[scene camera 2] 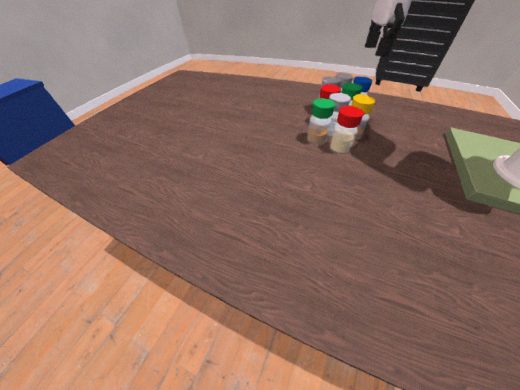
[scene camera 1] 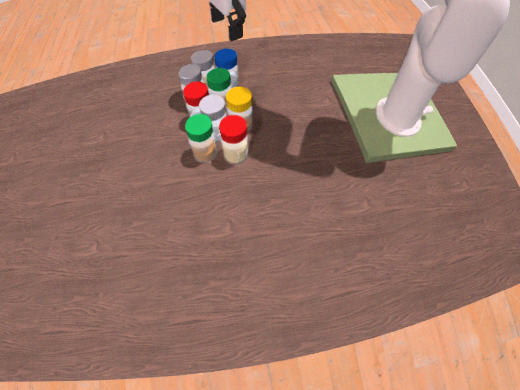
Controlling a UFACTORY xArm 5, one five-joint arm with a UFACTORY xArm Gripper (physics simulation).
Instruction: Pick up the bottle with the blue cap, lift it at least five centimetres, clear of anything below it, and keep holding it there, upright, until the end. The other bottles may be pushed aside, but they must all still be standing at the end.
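Frame: origin at the arm's base, x ahead, y left, z up, level; millimetres.
Where they show: gripper, between the fingertips: (scene camera 2: pixel 375 51) (scene camera 1: pixel 226 29); arm's base, origin of its link: (scene camera 1: pixel 398 117).
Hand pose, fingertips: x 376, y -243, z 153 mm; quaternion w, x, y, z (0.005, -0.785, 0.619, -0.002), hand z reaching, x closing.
Each offset is from my fingertips to the centre of the thing. Level surfaces: height alone.
The bottle with the blue cap @(9 mm ahead, 4 mm left, 126 mm down) (scene camera 1: pixel 226 59) (scene camera 2: pixel 362 84) stands upright at the back right of a tight group of bottles. A grey-capped bottle @(66 mm ahead, 11 mm right, 126 mm down) (scene camera 1: pixel 202 60) (scene camera 2: pixel 343 79) stands to its left, and a dark green-capped one @(42 mm ahead, 73 mm left, 126 mm down) (scene camera 1: pixel 219 80) (scene camera 2: pixel 352 92) in front of it. A yellow-capped bottle @(13 mm ahead, 151 mm left, 126 mm down) (scene camera 1: pixel 239 99) (scene camera 2: pixel 363 104) is farther forward. Two red-capped, another green-capped and more grey-capped bottles also stand in the group. My gripper (scene camera 1: pixel 226 25) (scene camera 2: pixel 378 45) is open and empty, above the blue cap and apart from it, seen nearly edge-on at the top of both views.
The arm's base stands on a green board (scene camera 1: pixel 350 107) (scene camera 2: pixel 467 165) to the right of the bottles, on the brown table @(179 mm down) (scene camera 1: pixel 250 250) (scene camera 2: pixel 225 200). A black slatted object (scene camera 2: pixel 425 42) stands behind the table, and a blue box (scene camera 2: pixel 32 117) shows at the left.
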